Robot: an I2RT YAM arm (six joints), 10 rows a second.
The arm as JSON. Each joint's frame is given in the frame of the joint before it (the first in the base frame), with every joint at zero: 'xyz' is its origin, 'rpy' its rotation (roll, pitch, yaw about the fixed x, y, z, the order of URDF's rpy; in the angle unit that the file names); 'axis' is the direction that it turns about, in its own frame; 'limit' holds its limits. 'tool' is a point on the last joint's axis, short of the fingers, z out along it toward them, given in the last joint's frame.
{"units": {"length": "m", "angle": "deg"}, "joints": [
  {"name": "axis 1", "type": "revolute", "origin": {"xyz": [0.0, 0.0, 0.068], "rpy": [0.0, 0.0, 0.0]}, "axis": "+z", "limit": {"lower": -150.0, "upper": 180.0}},
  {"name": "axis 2", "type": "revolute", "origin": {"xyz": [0.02, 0.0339, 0.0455], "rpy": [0.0, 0.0, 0.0]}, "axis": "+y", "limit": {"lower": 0.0, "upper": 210.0}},
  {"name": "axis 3", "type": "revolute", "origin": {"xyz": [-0.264, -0.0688, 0.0], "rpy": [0.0, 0.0, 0.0]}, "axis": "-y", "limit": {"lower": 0.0, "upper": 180.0}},
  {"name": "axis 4", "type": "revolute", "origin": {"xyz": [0.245, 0.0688, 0.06], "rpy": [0.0, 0.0, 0.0]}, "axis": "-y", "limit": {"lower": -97.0, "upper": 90.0}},
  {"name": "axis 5", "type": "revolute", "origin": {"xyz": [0.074, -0.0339, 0.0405], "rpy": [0.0, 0.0, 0.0]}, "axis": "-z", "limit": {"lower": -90.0, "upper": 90.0}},
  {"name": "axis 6", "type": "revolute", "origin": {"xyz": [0.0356, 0.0, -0.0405], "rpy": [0.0, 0.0, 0.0]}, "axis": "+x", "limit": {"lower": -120.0, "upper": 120.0}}
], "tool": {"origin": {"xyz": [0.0, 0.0, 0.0], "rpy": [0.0, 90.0, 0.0]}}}
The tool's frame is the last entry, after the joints.
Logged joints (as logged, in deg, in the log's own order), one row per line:
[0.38, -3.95, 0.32, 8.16, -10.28, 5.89]
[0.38, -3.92, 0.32, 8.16, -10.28, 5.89]
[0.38, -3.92, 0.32, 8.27, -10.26, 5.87]
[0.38, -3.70, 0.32, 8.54, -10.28, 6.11]
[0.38, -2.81, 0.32, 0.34, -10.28, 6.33]
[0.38, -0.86, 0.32, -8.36, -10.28, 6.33]
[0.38, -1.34, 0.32, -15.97, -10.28, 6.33]
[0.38, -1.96, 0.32, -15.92, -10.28, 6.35]
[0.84, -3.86, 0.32, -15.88, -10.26, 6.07]
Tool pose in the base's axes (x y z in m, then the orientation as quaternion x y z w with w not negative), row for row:
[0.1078, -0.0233, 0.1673, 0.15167, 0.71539, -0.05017, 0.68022]
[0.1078, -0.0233, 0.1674, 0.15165, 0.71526, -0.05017, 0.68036]
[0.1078, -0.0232, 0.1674, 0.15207, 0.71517, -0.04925, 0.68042]
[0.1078, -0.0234, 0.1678, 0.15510, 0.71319, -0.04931, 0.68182]
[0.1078, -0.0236, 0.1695, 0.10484, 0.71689, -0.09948, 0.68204]
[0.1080, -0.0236, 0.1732, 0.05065, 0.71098, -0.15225, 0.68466]
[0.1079, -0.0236, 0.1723, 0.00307, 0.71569, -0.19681, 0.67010]
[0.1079, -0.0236, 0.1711, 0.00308, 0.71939, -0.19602, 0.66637]
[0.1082, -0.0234, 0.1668, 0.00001, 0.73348, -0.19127, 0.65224]
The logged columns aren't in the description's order. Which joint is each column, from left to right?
Columns, left to right: axis 2, axis 4, axis 3, axis 6, axis 1, axis 5.
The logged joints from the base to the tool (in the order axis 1, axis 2, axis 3, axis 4, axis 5, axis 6), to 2 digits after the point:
[-10.28, 0.38, 0.32, -3.95, 5.89, 8.16]
[-10.28, 0.38, 0.32, -3.92, 5.89, 8.16]
[-10.26, 0.38, 0.32, -3.92, 5.87, 8.27]
[-10.28, 0.38, 0.32, -3.70, 6.11, 8.54]
[-10.28, 0.38, 0.32, -2.81, 6.33, 0.34]
[-10.28, 0.38, 0.32, -0.86, 6.33, -8.36]
[-10.28, 0.38, 0.32, -1.34, 6.33, -15.97]
[-10.28, 0.38, 0.32, -1.96, 6.35, -15.92]
[-10.26, 0.84, 0.32, -3.86, 6.07, -15.88]

